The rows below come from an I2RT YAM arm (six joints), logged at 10 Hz.
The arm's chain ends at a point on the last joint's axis. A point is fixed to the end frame.
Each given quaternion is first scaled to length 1.
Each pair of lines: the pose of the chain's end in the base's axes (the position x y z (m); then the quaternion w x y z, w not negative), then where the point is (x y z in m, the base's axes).
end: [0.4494 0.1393 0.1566 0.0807 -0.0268 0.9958 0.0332]
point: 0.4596 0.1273 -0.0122
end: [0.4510 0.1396 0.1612 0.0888 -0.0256 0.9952 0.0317]
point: 0.4639 0.1272 -0.0074
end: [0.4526 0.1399 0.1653 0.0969 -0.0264 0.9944 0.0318]
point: 0.4682 0.1276 -0.0031
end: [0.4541 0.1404 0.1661 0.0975 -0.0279 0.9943 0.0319]
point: 0.4700 0.1281 -0.0022
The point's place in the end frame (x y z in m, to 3 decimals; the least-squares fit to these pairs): 0.018 -0.023 0.167
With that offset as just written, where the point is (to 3 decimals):
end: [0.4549 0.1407 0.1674 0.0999 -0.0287 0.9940 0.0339]
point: 0.472 0.129 -0.001
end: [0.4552 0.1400 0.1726 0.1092 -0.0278 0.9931 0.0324]
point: 0.475 0.128 0.005
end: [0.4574 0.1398 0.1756 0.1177 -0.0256 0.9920 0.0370]
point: 0.480 0.129 0.008
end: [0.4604 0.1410 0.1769 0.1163 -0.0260 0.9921 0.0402]
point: 0.482 0.132 0.009
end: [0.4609 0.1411 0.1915 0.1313 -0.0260 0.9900 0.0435]
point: 0.488 0.133 0.024
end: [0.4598 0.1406 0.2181 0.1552 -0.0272 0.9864 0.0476]
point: 0.495 0.134 0.052
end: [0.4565 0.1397 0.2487 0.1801 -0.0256 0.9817 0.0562]
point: 0.500 0.136 0.085
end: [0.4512 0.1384 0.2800 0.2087 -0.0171 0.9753 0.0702]
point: 0.504 0.140 0.119
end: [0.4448 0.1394 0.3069 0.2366 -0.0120 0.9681 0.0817]
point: 0.506 0.144 0.149
